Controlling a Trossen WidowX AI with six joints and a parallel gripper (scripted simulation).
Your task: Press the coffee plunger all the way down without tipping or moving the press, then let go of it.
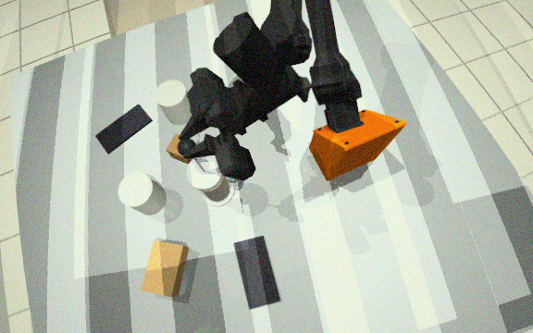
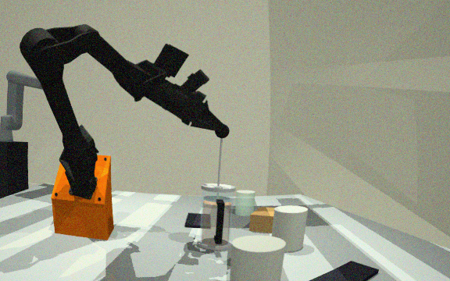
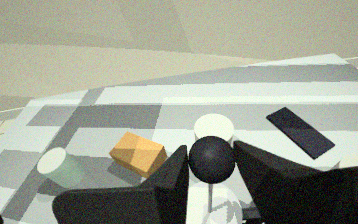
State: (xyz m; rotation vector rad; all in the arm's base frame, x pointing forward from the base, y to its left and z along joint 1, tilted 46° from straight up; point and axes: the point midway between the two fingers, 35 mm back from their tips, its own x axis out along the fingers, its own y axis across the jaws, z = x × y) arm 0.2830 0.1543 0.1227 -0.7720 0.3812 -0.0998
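The coffee press lies 10 mm behind my gripper tip, 20 mm to the right of it and 140 mm below it. From my gripper tip the other things lie so: tan box 140 mm ahead, 150 mm to the left, 240 mm below; small tan cube 50 mm ahead, 130 mm to the right, 240 mm below.
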